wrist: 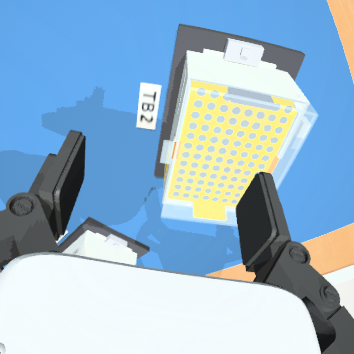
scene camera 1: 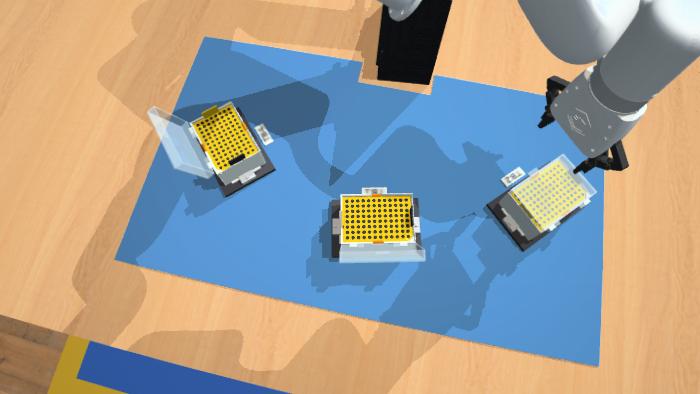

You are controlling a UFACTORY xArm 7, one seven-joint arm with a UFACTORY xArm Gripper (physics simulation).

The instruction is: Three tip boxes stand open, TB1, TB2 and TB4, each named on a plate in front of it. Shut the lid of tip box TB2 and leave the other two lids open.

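Places are measured from the arm's base along level axes (x ahead, y left, z up), in metres.
Pixels of known places: gripper, between the fingertips: (wrist: 167,172) (scene camera 1: 562,146).
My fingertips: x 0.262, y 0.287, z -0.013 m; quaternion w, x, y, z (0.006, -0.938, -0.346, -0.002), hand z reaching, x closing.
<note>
Behind a point stands the place of what it marks.
Tip box TB2 (scene camera 1: 522,216) @[z -0.089, x 0.365, y 0.257 m] (wrist: 220,70) @[z -0.097, x 0.264, y 0.326 m] stands at the mat's right, its name plate (scene camera 1: 512,177) @[z -0.135, x 0.275, y 0.248 m] (wrist: 148,106) @[z -0.135, x 0.273, y 0.251 m] beside it. Its clear lid (scene camera 1: 555,192) @[z -0.059, x 0.323, y 0.298 m] (wrist: 230,150) @[z -0.059, x 0.302, y 0.308 m] lies over the yellow tip rack; whether it is fully down I cannot tell. TB1 (scene camera 1: 377,217) @[z -0.080, x 0.419, y 0.017 m], in the middle, has its lid (scene camera 1: 382,254) @[z 0.008, x 0.498, y 0.034 m] open. TB4 (scene camera 1: 227,137) @[z -0.079, x 0.327, y -0.273 m], at the left, has its lid (scene camera 1: 182,145) @[z -0.047, x 0.371, y -0.331 m] open. My gripper (scene camera 1: 560,148) @[z -0.013, x 0.262, y 0.287 m] (wrist: 167,172) @[z -0.013, x 0.262, y 0.287 m] is open and empty, at TB2's end away from the latch; one finger overlaps the lid's edge in both views. Contact is not clear.
The boxes stand on a blue mat (scene camera 1: 280,260) @[z -0.137, x 0.513, y -0.134 m] on the wooden table (scene camera 1: 45,200) @[z -0.140, x 0.498, y -0.611 m]. A black block (scene camera 1: 410,55) @[z -0.053, x 0.108, y 0.019 m] stands at the mat's back notch. Part of another box (wrist: 102,245) @[z -0.116, x 0.393, y 0.072 m] shows at the lower left of the wrist view.
</note>
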